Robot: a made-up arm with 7 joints. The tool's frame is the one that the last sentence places.
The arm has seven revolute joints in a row. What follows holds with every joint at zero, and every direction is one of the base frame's. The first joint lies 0.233 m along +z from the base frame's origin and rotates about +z. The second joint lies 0.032 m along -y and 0.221 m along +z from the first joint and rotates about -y. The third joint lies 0.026 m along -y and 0.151 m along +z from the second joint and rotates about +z. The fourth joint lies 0.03 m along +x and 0.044 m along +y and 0.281 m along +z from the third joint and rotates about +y. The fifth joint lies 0.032 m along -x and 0.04 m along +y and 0.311 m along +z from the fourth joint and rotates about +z. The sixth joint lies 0.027 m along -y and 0.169 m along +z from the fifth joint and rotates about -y. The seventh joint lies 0.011 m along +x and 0.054 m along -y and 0.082 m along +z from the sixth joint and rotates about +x. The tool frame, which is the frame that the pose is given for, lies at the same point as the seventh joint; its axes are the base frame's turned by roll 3.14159, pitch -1.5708 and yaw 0 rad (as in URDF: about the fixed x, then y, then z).
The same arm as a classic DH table. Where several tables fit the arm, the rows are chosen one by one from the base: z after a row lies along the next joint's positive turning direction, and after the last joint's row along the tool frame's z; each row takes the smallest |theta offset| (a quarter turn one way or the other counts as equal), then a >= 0, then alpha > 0; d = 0 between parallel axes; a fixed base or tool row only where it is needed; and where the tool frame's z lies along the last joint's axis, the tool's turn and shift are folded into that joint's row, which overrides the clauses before.
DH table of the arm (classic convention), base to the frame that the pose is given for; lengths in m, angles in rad. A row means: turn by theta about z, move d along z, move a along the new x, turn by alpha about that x. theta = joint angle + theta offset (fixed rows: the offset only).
joint 1: theta_offset 0  d 0.454  a 0  alpha 1.5708
joint 2: theta_offset 0  d 0.058  a 0  alpha -1.5708
joint 3: theta_offset 0  d 0.432  a 0.03  alpha -1.5708
joint 4: theta_offset 0  d 0.084  a -0.032  alpha 1.5708
joint 5: theta_offset 0  d 0.48  a 0  alpha 1.5708
joint 6: theta_offset 1.5708  d 0.081  a 0.082  alpha 1.5708
joint 7: theta_offset 0  d 0.011  a 0  alpha 0

